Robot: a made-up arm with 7 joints. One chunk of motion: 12 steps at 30 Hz.
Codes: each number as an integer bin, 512 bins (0 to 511) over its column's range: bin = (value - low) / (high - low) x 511, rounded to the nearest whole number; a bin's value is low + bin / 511 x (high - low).
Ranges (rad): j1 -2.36..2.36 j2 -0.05..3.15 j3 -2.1..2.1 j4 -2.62..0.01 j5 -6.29..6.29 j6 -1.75..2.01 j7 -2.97..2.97
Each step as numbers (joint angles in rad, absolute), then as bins.
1 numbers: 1.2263 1.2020 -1.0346 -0.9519 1.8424 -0.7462 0.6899
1 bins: 388 200 130 324 330 136 315
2 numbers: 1.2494 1.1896 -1.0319 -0.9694 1.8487 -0.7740 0.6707
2 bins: 391 198 130 321 331 133 313
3 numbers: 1.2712 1.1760 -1.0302 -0.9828 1.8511 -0.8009 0.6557
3 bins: 393 196 130 318 331 129 312
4 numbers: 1.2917 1.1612 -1.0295 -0.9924 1.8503 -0.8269 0.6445
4 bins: 395 193 130 316 331 125 311
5 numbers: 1.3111 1.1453 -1.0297 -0.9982 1.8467 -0.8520 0.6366
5 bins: 397 191 130 315 331 122 310
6 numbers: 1.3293 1.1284 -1.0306 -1.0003 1.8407 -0.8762 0.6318
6 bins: 399 188 130 315 330 119 310
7 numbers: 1.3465 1.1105 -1.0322 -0.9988 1.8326 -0.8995 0.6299
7 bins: 401 185 130 315 330 116 310
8 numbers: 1.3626 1.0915 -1.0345 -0.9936 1.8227 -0.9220 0.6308
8 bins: 403 182 130 316 330 113 310
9 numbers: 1.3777 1.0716 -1.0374 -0.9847 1.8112 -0.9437 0.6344
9 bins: 405 179 129 318 329 110 310
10 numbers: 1.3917 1.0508 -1.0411 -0.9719 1.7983 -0.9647 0.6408
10 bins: 406 176 129 320 329 107 311
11 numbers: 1.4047 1.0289 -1.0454 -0.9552 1.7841 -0.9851 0.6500
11 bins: 408 172 128 323 328 104 311
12 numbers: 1.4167 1.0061 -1.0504 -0.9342 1.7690 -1.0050 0.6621
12 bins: 409 169 128 328 327 101 312
